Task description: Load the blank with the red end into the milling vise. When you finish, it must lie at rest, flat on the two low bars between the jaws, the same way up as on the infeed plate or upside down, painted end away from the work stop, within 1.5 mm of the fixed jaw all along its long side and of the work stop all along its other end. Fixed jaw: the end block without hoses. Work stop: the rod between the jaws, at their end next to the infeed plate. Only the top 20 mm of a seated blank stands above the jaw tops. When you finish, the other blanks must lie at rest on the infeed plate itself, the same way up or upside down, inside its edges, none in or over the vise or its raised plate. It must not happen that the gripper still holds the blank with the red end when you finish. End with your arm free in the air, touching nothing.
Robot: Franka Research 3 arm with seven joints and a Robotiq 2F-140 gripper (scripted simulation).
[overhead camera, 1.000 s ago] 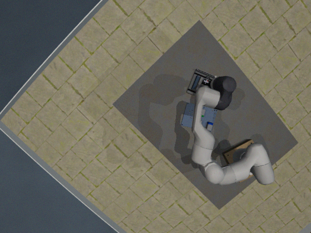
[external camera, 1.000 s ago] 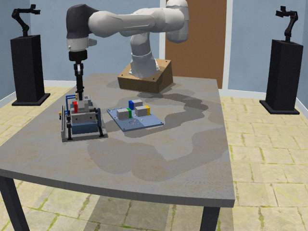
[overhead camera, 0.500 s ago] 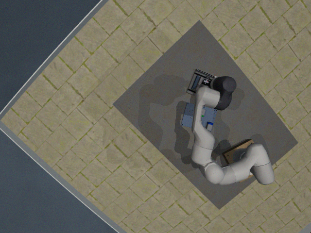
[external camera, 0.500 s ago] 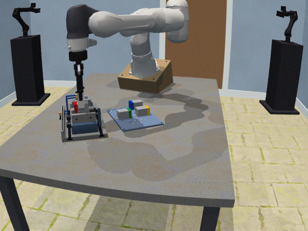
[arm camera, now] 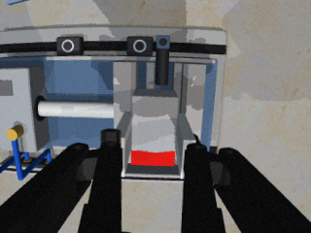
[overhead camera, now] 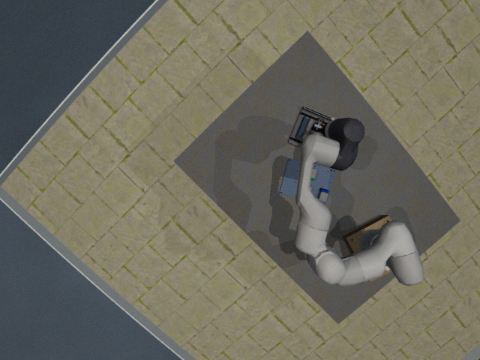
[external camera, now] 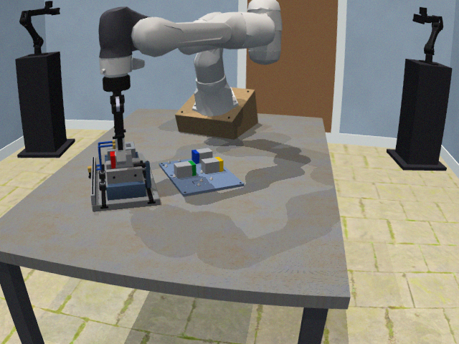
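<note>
Right now my hand is 4 cm above the red-ended blank. Also, from my hand: green blank: 14 cm behind, 17 cm to the left, 12 cm below; work stop rod: 1 cm behind, 5 cm to the left, 6 cm below; hosed block: 15 cm behind, 4 cm to the right, 7 cm below.
</note>
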